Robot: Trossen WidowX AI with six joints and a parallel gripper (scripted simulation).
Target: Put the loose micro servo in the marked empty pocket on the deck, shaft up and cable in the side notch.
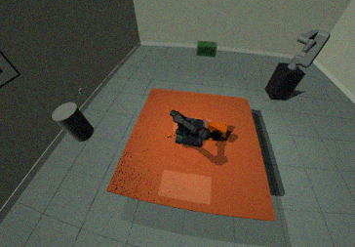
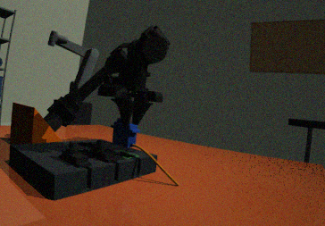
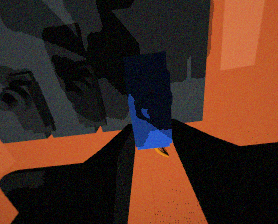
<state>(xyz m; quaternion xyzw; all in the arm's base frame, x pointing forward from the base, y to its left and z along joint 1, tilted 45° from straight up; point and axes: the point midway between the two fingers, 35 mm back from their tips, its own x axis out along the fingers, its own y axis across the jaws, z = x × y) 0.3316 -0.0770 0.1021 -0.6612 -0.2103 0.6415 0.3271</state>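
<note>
Now: gripper tip 13 cm past the dark deck, 10 cm above it and 6 cm to the left of it.
</note>
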